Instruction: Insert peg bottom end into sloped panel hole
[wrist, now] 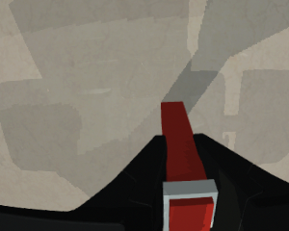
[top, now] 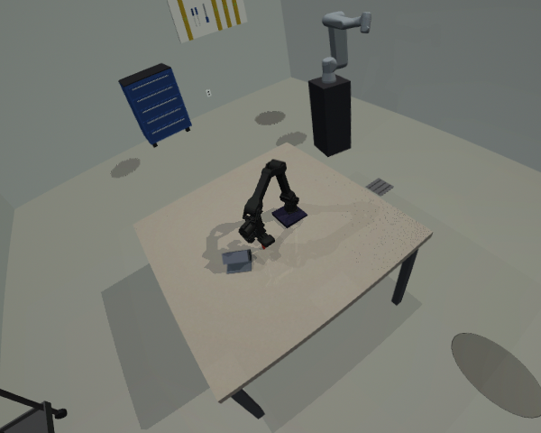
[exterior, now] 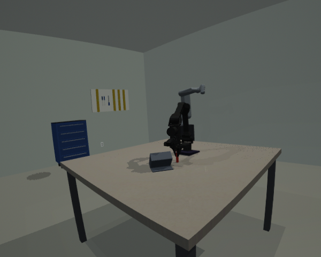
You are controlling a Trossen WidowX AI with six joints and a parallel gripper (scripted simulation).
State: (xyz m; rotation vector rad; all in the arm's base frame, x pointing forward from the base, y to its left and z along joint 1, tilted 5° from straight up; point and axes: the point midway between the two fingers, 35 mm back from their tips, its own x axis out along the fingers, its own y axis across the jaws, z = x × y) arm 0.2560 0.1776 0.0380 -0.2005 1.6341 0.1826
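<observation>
Now: gripper tip 150 mm short of the grey sloped panel, 20 mm to the right of it and 10 mm below it. From my gripper tip the other things lie so: red square peg: 20 mm above.
</observation>
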